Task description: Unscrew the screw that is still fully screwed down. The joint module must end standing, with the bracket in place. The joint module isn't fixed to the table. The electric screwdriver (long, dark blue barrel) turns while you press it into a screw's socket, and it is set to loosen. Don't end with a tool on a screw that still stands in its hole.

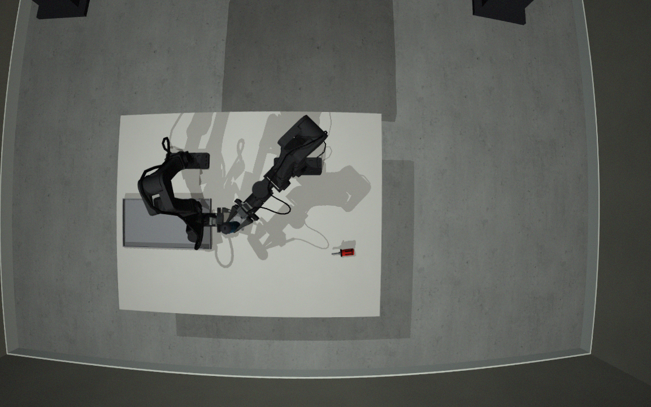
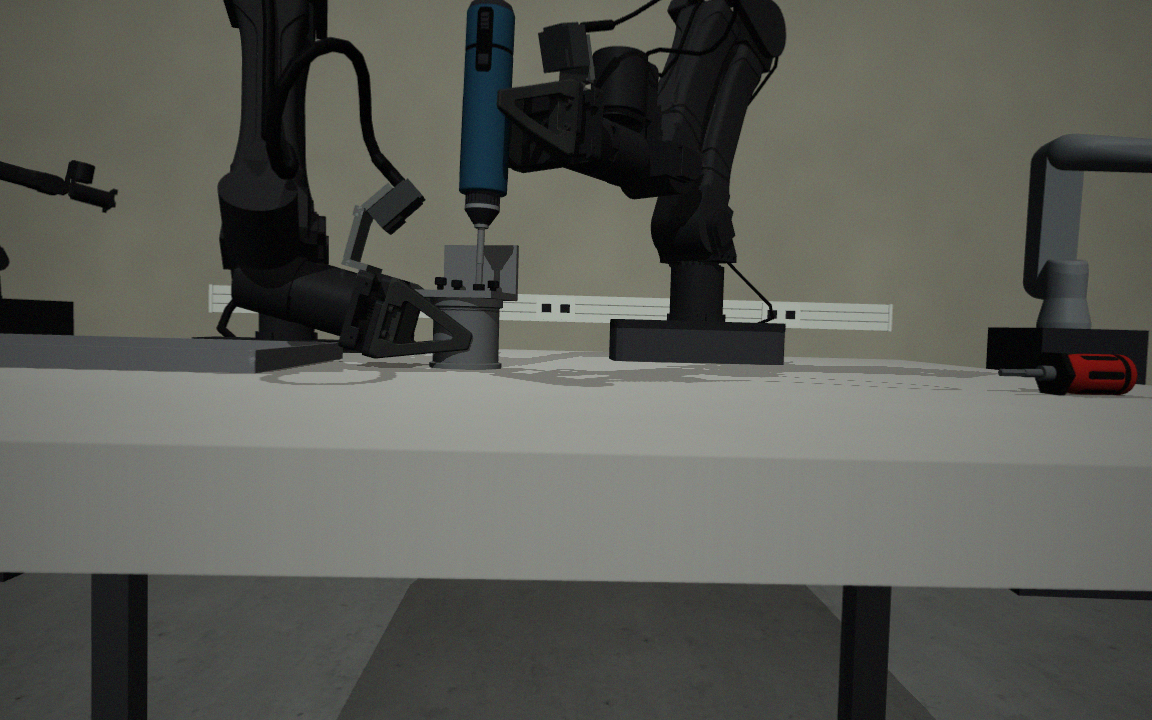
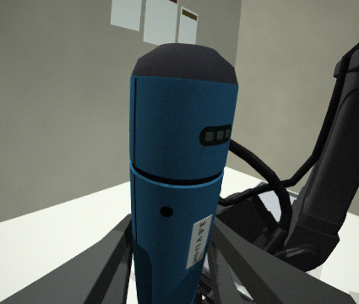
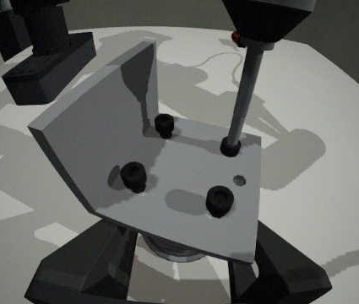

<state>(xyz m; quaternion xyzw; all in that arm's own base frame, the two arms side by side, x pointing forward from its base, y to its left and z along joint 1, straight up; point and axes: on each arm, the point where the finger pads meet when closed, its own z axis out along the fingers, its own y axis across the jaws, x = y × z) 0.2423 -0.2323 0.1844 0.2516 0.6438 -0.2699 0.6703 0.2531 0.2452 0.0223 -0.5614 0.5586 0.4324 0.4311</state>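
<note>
Right now the joint module is right at my right hand. The rest, counted from my right hand: flat grey plate (34 cm to the right, 4 cm ahead, 2 cm below); then grey l-shaped bracket (5 cm above); then screwdriver bit (7 cm above, 2 cm ahead, 1 cm to the left).
</note>
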